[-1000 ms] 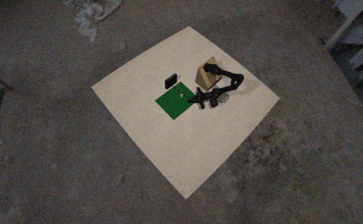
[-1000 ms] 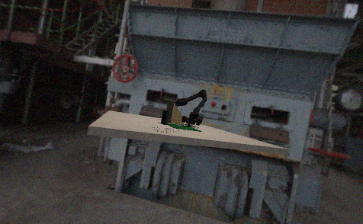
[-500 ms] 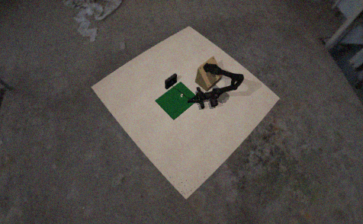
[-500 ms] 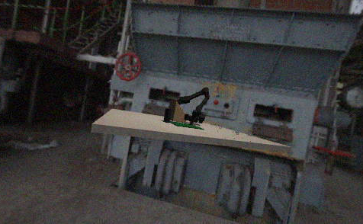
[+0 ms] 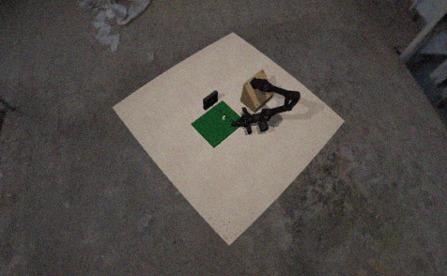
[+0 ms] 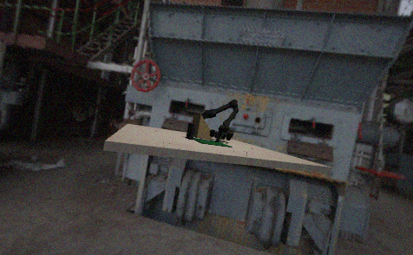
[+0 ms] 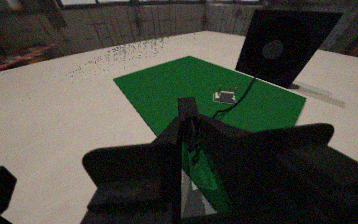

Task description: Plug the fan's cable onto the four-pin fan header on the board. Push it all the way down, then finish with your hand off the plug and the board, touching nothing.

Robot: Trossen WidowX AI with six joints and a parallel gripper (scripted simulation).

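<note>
The black plug lies 10 mm below my gripper tip. Round my gripper tip: black fan (20 mm behind, 240 mm to the right, 30 mm above); green board (60 mm ahead, 100 mm to the right, 50 mm below).
</note>
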